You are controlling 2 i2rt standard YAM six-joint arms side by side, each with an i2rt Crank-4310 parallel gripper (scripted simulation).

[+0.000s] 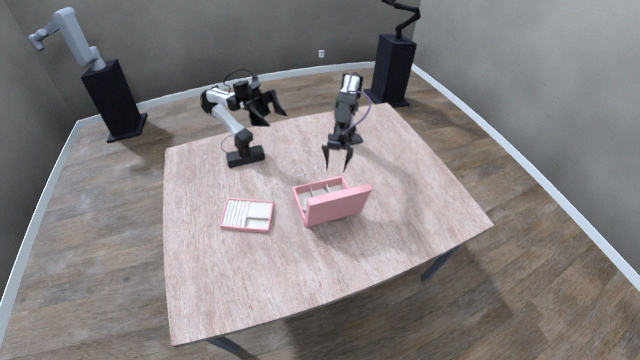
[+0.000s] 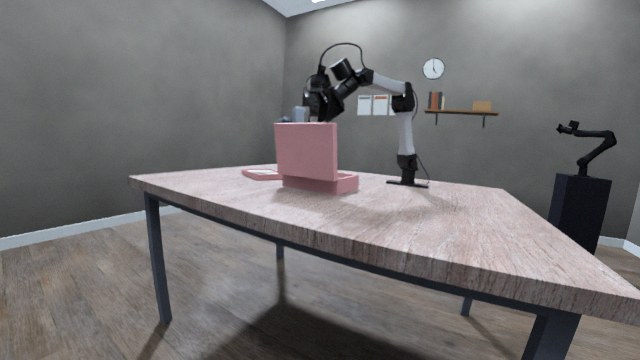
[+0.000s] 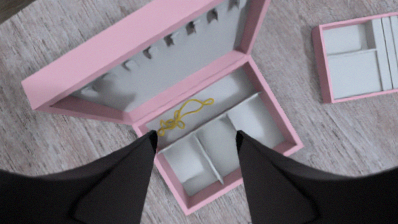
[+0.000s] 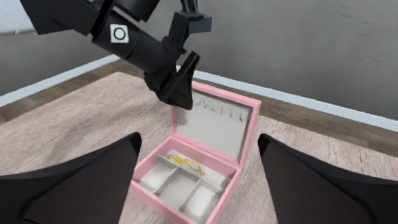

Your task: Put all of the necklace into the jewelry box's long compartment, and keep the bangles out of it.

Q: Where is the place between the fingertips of the right gripper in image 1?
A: At 278, 120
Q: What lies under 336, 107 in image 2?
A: The left gripper.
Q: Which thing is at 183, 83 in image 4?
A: The left gripper.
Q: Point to a pink tray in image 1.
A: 240, 214
